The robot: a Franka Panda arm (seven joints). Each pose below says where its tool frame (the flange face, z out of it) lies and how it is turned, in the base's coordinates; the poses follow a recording.
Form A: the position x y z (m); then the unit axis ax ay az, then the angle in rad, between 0 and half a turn.
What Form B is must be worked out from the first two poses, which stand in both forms.
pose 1, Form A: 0.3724, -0.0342, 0.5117, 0.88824, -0.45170, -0.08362, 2.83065
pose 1, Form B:
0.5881, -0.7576, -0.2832
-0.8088, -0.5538, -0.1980
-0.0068, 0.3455, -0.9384
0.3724, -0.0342, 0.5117

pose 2, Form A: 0.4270, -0.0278, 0.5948, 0.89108, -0.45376, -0.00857, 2.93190
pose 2, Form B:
0.5926, -0.7980, -0.1096
-0.8016, -0.5708, -0.1778
0.0793, 0.1932, -0.9779
0.4270, -0.0278, 0.5948

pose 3, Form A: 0.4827, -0.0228, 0.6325, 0.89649, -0.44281, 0.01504, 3.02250
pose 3, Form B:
0.6088, -0.7929, -0.0257
-0.7893, -0.6021, -0.1198
0.0795, 0.0932, -0.9925
0.4827, -0.0228, 0.6325

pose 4, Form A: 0.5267, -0.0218, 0.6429, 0.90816, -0.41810, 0.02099, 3.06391
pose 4, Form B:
0.6500, -0.7599, 0.0056
-0.7566, -0.6479, -0.0880
0.0705, 0.0530, -0.9961
0.5267, -0.0218, 0.6429

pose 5, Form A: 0.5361, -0.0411, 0.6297, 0.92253, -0.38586, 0.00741, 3.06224
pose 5, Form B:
0.7026, -0.7114, -0.0169
-0.7102, -0.6995, -0.0788
0.0442, 0.0674, -0.9967
0.5361, -0.0411, 0.6297

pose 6, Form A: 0.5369, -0.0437, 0.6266, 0.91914, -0.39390, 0.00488, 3.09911
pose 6, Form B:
0.6898, -0.7240, -0.0078
-0.7236, -0.6889, -0.0429
0.0257, 0.0352, -0.9991
0.5369, -0.0437, 0.6266

